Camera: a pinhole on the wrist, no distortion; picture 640 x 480 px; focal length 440.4 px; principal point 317.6 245.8 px. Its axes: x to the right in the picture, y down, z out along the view. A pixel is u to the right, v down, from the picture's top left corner.
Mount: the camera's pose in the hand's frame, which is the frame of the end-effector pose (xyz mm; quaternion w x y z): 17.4 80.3 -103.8 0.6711 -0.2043 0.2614 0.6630
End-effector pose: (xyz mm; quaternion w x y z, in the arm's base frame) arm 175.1 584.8 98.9 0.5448 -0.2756 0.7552 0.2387
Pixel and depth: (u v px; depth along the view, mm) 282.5 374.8 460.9
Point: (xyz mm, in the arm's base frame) 162.9 1039.3 111.3
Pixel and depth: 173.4 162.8 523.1
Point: 232.5 1022.6 -155.9
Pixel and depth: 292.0 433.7 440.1
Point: 164.8 1033.4 168.8
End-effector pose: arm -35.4 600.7 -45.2 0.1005 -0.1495 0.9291 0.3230
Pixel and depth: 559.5 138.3 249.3
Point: -241.4 834.9 120.7
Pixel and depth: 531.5 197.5 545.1
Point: -344.3 1137.7 160.0
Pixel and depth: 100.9 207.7 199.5
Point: -117.5 754.5 -73.8
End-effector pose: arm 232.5 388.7 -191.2 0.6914 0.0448 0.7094 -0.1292
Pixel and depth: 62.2 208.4 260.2
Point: 445.2 452.8 -270.3
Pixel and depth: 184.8 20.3 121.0
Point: 267.6 496.1 -295.1
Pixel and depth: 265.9 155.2 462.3
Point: 579.2 611.1 -382.1
